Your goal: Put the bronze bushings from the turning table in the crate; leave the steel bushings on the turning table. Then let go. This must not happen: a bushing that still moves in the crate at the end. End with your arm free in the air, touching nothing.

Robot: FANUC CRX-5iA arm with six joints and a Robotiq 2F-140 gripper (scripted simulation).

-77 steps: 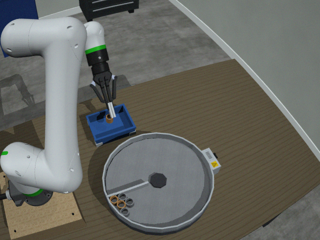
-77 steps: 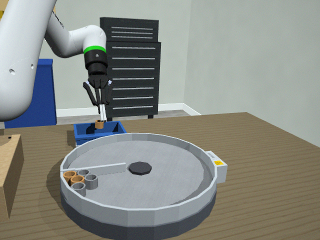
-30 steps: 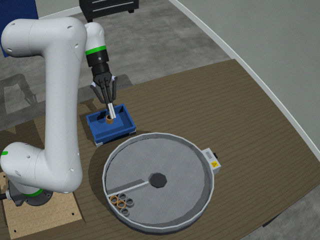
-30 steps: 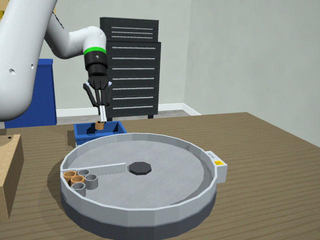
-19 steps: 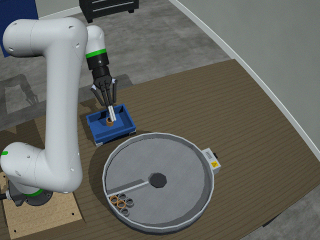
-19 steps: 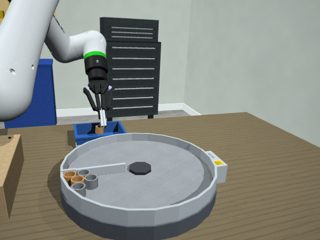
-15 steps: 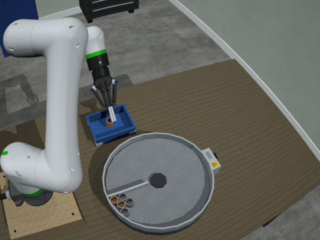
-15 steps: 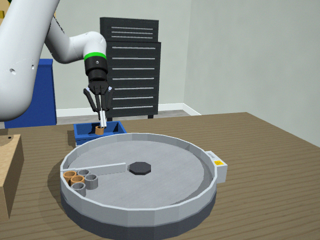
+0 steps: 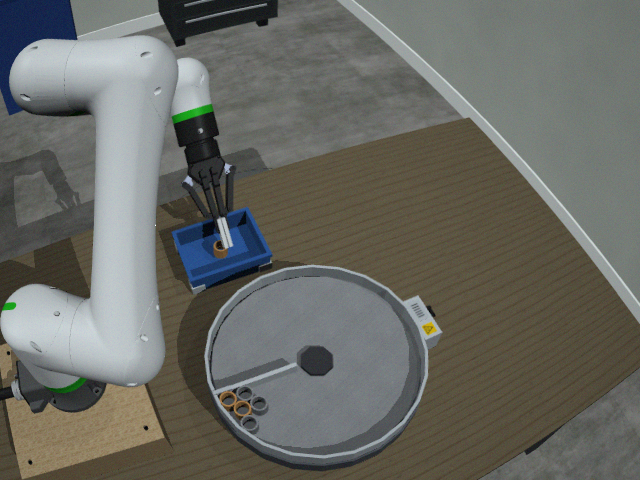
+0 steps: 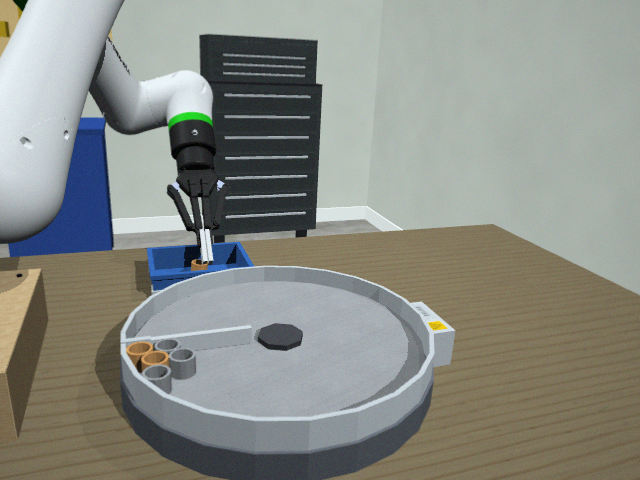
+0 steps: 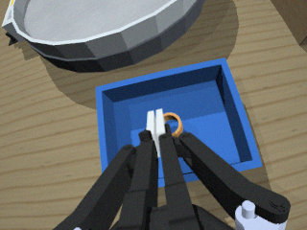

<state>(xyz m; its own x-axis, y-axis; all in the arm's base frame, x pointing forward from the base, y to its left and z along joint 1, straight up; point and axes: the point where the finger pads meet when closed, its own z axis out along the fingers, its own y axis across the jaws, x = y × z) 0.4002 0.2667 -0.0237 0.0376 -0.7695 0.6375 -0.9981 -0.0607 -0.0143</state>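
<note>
Right now my hand is 10 mm past the crate, 10 mm to the left of it and 40 mm above it. The rest, counted from my hand: grey turning table (70 mm ahead, 350 mm to the right, 10 mm below).
</note>
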